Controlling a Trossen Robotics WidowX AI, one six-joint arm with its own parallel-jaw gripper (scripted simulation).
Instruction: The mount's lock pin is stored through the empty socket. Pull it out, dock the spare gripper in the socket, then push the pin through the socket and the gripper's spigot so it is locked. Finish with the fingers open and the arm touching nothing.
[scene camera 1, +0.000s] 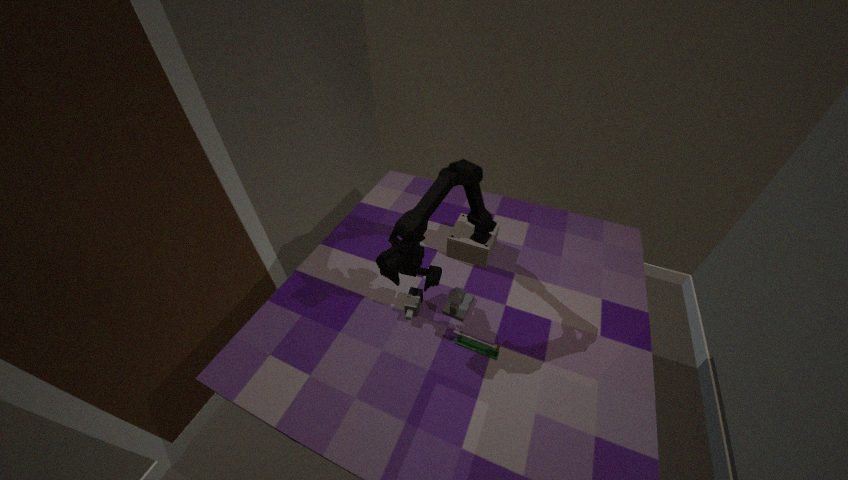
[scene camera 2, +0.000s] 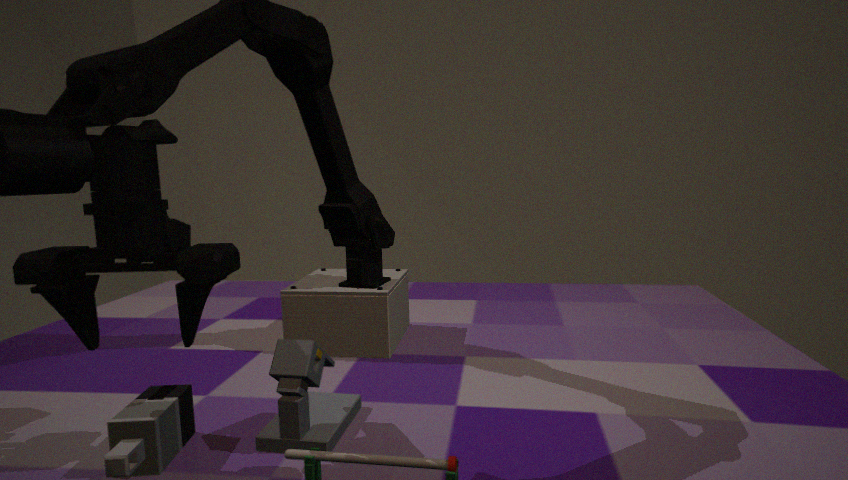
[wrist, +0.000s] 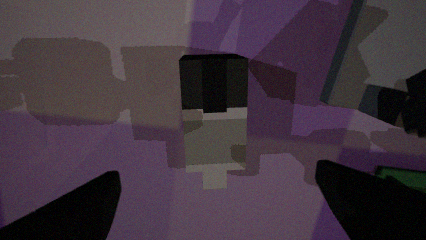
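My gripper is visible in the wrist view (220, 174), in scene camera 1 and in scene camera 2. On my gripper, (scene camera 1: 394, 276) and (scene camera 2: 72, 295) are the same spot.
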